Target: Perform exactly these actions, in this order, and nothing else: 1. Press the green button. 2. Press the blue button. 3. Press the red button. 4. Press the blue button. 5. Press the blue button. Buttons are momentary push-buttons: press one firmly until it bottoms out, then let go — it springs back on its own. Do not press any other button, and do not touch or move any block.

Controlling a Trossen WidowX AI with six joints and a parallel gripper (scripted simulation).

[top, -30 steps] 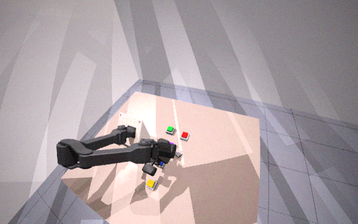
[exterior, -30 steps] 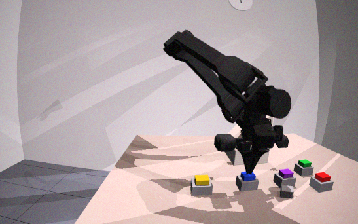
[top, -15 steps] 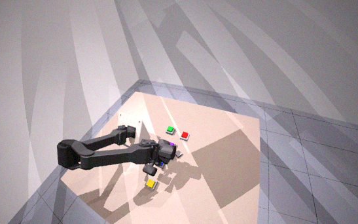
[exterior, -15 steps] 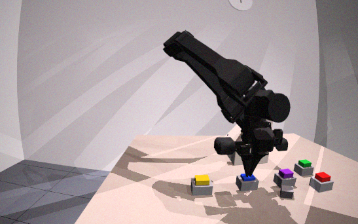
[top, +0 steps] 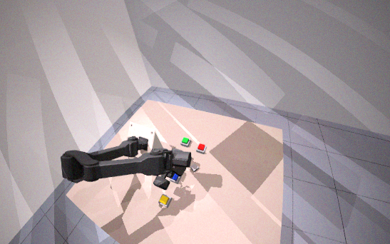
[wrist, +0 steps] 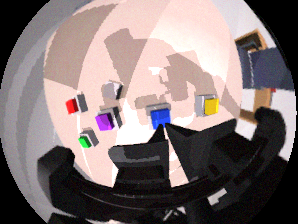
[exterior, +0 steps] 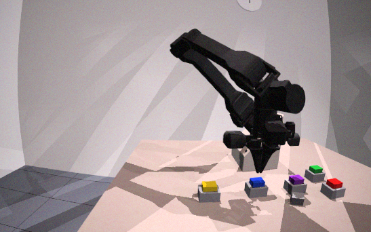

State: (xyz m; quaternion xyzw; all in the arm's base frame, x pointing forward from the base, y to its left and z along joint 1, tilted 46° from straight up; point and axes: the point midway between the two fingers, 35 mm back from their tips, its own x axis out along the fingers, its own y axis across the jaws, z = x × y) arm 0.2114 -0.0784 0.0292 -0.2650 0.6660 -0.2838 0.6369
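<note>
My gripper tip is now 30 mm above the blue button. The rest, counted from my gripper tip: yellow button (120 mm to the right, 30 mm below); small grey block (80 mm to the left, 70 mm ahead, 50 mm below); purple button (110 mm to the left, 30 mm below, 10 mm ahead).
</note>
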